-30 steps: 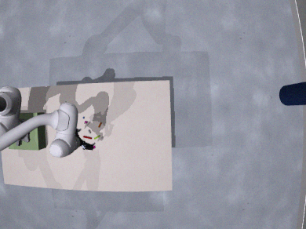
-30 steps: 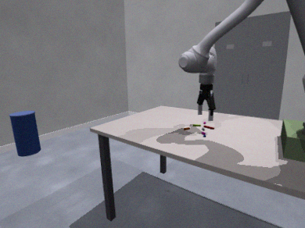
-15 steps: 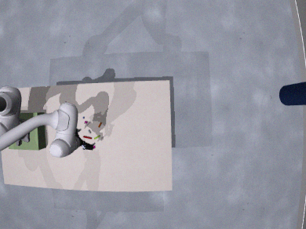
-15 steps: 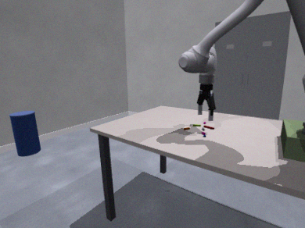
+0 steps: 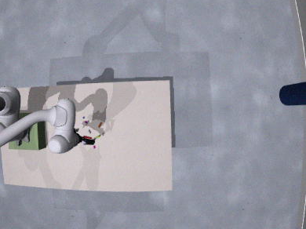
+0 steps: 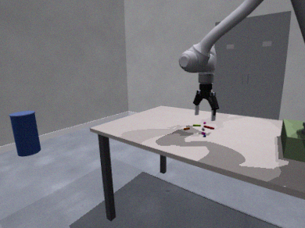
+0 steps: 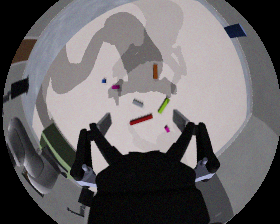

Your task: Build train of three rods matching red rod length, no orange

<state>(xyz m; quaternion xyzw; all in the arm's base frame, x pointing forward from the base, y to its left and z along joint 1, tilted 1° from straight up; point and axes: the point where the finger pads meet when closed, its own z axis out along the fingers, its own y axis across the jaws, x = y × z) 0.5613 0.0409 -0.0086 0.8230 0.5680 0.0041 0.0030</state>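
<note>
Now: hand 7 cm past the blue rod, 12 cm to the right of it and 8 cm above it. The rest, counted from my hand: lime rod: 6 cm ahead, 2 cm to the right, 8 cm below; then grey rod: 1 cm to the left, 8 cm below; then red rod: 2 cm behind, 3 cm to the right, 8 cm below.
</note>
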